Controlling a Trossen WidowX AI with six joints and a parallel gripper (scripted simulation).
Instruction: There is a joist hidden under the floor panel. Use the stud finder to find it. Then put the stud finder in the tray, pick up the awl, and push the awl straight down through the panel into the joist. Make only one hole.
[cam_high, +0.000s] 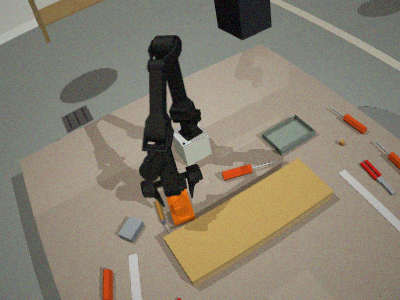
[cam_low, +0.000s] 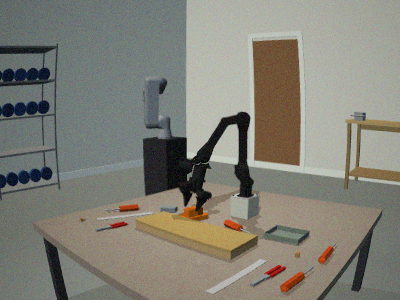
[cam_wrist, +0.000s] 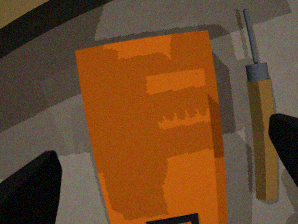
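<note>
The orange stud finder lies 30 mm behind my gripper tip, 10 mm to the left of it and 10 mm below it. Round my gripper tip: grey-green tray: 490 mm to the left, 40 mm below, 10 mm behind; then grey block: 170 mm to the right, 40 mm below, 40 mm behind; then awl: 70 mm to the right, 50 mm below, 10 mm behind.
</note>
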